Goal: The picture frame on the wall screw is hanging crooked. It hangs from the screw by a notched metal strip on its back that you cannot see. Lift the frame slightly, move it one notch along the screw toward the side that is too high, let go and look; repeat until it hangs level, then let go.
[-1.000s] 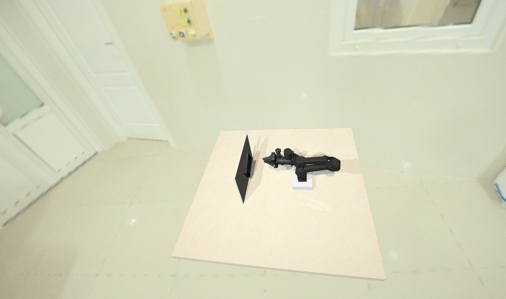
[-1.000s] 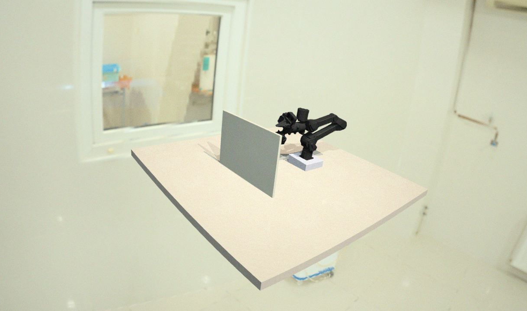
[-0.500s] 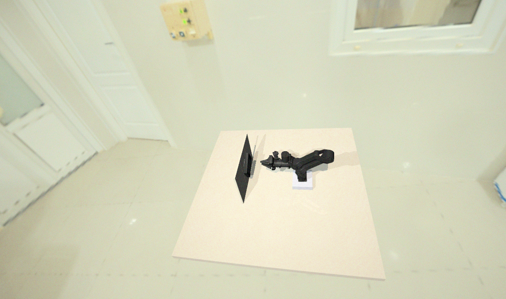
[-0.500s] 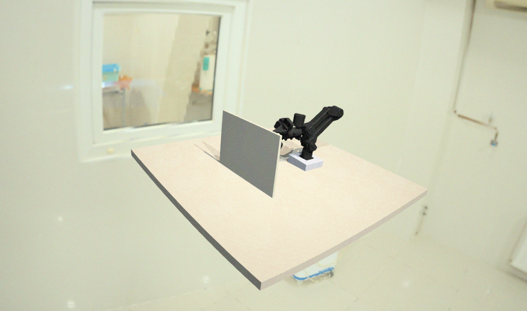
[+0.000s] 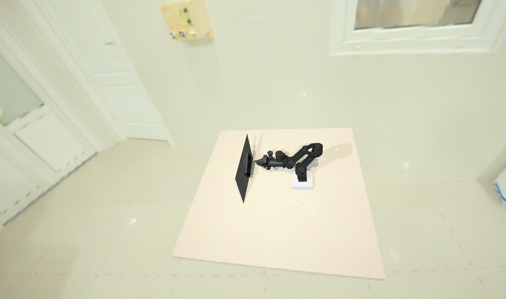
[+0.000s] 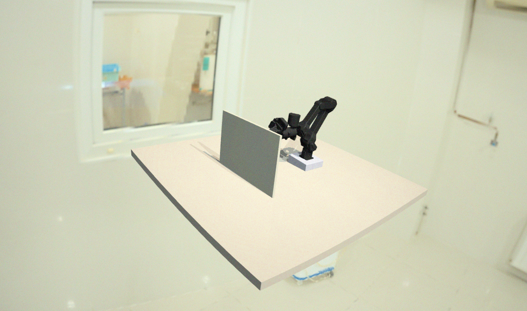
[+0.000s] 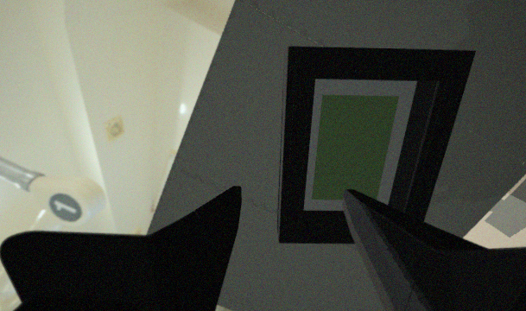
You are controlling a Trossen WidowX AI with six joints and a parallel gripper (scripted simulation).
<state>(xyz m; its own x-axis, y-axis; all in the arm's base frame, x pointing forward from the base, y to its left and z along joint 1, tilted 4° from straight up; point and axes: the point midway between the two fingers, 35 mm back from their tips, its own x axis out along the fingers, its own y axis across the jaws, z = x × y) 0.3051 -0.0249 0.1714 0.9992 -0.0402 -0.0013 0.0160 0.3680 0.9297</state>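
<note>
The picture frame is 80 mm ahead of my gripper tip, 30 mm to the right of it and 60 mm below it. From my gripper tip the other things lie so: wall panel (90 mm ahead, 10 mm to the right, 70 mm below).
</note>
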